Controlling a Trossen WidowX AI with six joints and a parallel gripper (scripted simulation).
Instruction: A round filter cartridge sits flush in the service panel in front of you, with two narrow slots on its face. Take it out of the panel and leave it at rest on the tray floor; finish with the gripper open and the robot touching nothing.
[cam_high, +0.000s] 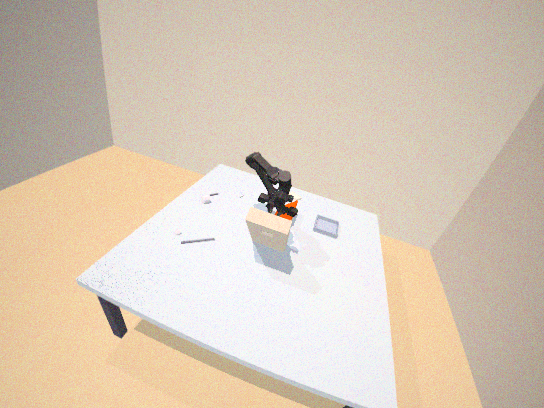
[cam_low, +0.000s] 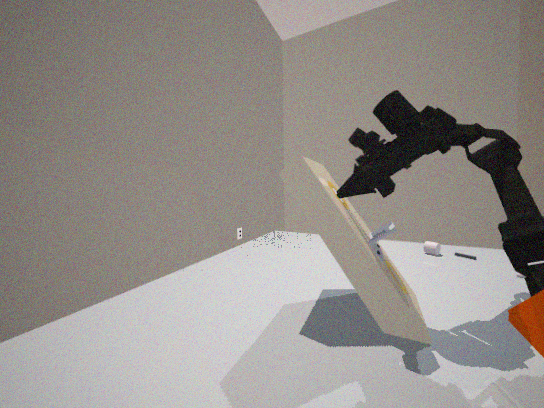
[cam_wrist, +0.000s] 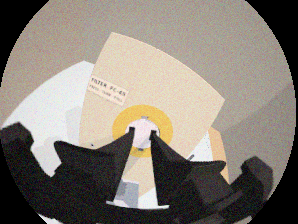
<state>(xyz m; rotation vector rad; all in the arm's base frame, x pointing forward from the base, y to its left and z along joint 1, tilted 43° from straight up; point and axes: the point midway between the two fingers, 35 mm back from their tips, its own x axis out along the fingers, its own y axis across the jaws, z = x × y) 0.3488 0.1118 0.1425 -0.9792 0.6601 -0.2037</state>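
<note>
Now: the round filter cartridge 10 mm below my gripper tip and 10 mm ahead of it. Round my gripper tip: beige service panel: 80 mm below, 30 mm behind; then grey tray: 420 mm behind, 300 mm to the left, 230 mm below.
</note>
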